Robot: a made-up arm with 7 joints. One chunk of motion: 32 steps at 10 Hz.
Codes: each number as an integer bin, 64 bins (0 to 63) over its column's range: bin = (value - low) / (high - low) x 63, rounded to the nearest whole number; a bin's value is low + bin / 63 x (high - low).
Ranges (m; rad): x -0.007..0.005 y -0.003..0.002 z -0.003..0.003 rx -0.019..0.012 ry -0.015..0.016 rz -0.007..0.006
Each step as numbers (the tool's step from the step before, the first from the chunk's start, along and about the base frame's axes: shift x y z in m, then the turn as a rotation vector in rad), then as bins.
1 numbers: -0.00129 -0.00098 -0.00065 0.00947 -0.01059 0.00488
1 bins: 30 25 25 58 9 58
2 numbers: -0.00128 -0.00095 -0.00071 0.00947 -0.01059 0.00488
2 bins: 30 26 24 58 9 58
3 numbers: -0.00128 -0.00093 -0.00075 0.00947 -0.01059 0.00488
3 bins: 30 26 24 58 9 58
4 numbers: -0.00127 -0.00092 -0.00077 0.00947 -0.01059 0.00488
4 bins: 30 26 23 58 9 58
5 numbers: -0.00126 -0.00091 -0.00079 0.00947 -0.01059 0.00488
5 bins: 30 26 23 58 9 58
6 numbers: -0.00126 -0.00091 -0.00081 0.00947 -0.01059 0.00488
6 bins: 30 26 23 58 9 58
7 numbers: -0.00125 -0.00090 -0.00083 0.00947 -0.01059 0.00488
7 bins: 30 26 23 58 9 58
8 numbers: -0.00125 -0.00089 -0.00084 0.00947 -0.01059 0.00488
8 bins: 30 27 23 58 9 58
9 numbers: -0.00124 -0.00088 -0.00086 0.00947 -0.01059 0.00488
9 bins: 30 27 22 58 9 58
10 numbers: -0.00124 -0.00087 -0.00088 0.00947 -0.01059 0.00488
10 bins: 30 27 22 58 9 58
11 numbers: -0.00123 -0.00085 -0.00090 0.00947 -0.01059 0.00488
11 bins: 30 27 22 58 9 58
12 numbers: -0.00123 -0.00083 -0.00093 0.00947 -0.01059 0.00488
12 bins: 30 27 22 58 9 58
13 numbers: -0.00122 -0.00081 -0.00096 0.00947 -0.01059 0.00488
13 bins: 30 28 21 58 9 58
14 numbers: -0.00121 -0.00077 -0.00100 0.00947 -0.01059 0.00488
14 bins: 30 28 21 58 9 58
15 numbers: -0.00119 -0.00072 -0.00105 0.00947 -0.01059 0.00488
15 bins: 31 29 20 58 9 58
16 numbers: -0.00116 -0.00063 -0.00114 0.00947 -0.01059 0.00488
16 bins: 31 30 20 58 9 58
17 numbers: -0.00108 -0.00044 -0.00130 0.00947 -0.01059 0.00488
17 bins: 31 32 18 58 9 58
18 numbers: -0.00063 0.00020 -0.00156 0.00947 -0.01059 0.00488
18 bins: 33 40 15 58 9 58
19 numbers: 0.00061 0.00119 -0.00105 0.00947 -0.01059 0.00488
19 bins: 40 53 20 58 9 58
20 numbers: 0.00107 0.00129 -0.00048 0.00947 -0.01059 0.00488
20 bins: 42 54 26 58 9 58
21 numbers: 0.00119 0.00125 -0.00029 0.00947 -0.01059 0.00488
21 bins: 43 54 28 58 9 58
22 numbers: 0.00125 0.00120 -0.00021 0.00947 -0.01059 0.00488
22 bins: 43 53 29 58 9 58
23 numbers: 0.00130 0.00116 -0.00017 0.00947 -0.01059 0.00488
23 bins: 44 52 30 58 9 58
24 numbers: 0.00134 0.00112 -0.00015 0.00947 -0.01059 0.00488
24 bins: 44 52 30 58 9 58
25 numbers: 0.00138 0.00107 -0.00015 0.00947 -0.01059 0.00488
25 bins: 44 51 30 58 9 58
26 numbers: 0.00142 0.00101 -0.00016 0.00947 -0.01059 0.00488
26 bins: 44 51 30 58 9 58
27 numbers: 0.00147 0.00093 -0.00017 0.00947 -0.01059 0.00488
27 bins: 44 50 30 58 9 58
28 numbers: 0.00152 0.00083 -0.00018 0.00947 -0.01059 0.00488
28 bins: 45 48 30 58 9 58
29 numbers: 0.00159 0.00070 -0.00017 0.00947 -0.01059 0.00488
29 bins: 45 47 30 58 9 58
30 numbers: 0.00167 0.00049 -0.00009 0.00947 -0.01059 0.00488
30 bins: 46 44 31 58 9 58
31 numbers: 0.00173 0.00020 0.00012 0.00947 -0.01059 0.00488
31 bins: 46 40 33 58 9 58
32 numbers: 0.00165 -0.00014 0.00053 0.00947 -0.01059 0.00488
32 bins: 45 36 37 58 9 58
